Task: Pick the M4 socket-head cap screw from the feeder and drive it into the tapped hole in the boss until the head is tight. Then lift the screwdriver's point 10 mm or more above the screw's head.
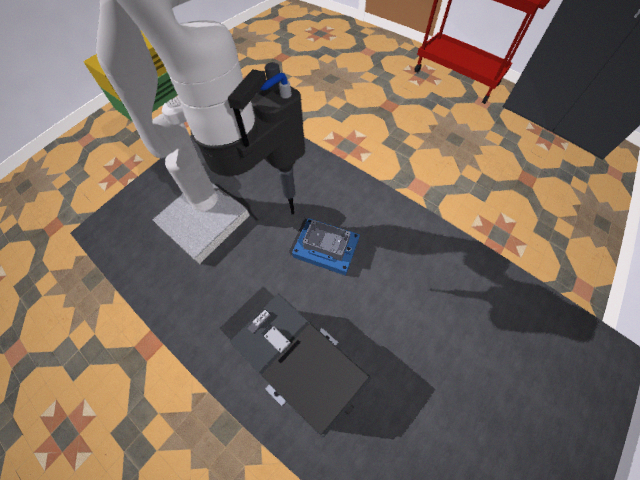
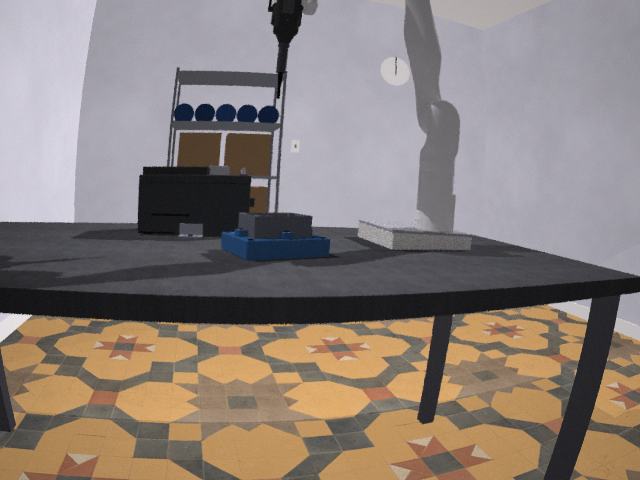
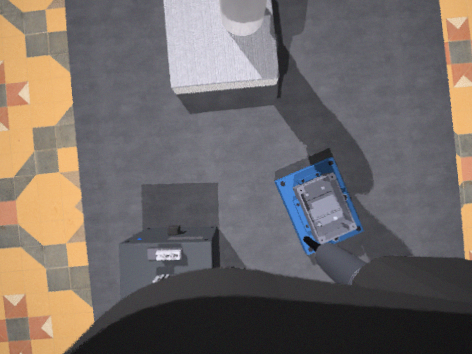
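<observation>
There's a blue fixture that I can see at (image 2: 307,247), and it shows at (image 1: 335,265) and at (image 3: 286,192) too. I'm also seeing a dark feeder (image 2: 217,206), and you'd find that feeder at (image 1: 254,347) and at (image 3: 136,271) as well.
</observation>
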